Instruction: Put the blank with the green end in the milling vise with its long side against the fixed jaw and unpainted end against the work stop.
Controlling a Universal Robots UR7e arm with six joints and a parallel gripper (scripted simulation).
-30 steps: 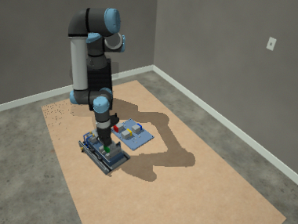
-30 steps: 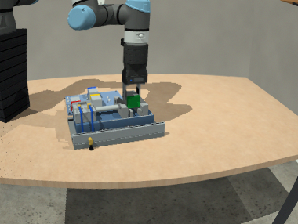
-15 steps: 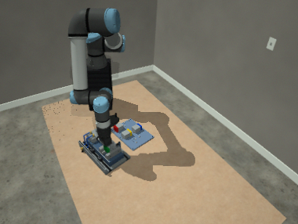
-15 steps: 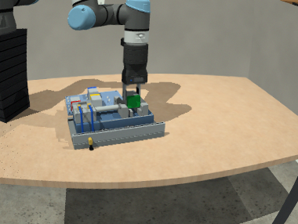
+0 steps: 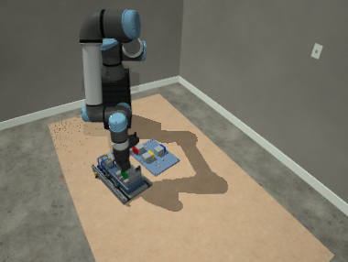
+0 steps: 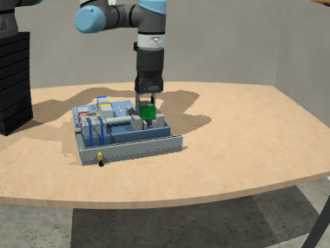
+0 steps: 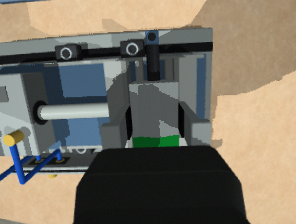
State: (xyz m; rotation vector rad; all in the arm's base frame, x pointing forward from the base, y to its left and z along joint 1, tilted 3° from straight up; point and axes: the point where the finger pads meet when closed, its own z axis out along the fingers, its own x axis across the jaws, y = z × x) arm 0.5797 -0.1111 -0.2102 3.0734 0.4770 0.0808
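My gripper is now 2 cm above the green-ended blank. Round my hand: piston rod 8 cm behind, 3 cm to the right, 4 cm below; then work stop rod 1 cm behind, 4 cm to the left, 3 cm below; then fixed jaw 3 cm ahead, 1 cm to the left, 4 cm below.
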